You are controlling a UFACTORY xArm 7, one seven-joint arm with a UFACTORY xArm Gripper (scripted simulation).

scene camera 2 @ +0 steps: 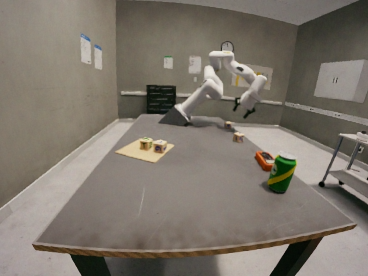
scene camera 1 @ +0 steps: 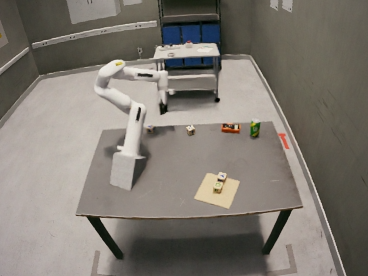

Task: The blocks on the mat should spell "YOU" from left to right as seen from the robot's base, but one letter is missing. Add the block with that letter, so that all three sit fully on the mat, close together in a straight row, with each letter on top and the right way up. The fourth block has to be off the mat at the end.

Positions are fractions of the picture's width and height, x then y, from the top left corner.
Note:
In view: a tan mat (scene camera 1: 0.56, 0.70).

